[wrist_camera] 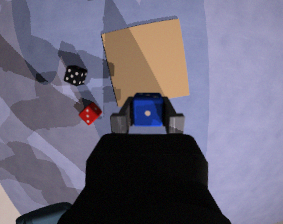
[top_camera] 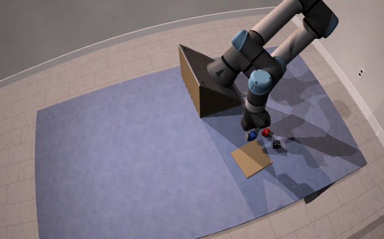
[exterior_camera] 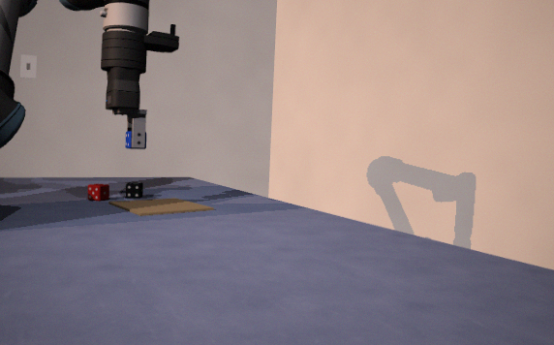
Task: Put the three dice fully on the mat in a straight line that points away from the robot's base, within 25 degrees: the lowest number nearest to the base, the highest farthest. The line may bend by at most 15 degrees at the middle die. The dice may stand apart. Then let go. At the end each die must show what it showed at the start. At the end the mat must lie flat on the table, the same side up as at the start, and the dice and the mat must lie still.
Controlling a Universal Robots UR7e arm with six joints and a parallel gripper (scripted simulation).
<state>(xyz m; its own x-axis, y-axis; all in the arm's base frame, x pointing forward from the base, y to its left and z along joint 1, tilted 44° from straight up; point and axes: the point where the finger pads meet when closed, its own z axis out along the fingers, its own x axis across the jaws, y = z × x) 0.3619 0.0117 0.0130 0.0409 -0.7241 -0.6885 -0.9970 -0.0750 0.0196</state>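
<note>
My hand is 120 mm above the tan mat and 50 mm short of it. The rest, counted from my hand: red die: 110 mm to the left, 110 mm below, 50 mm behind; then blue die: right at my hand; then black die: 140 mm to the left, 110 mm below, 30 mm ahead.
</note>
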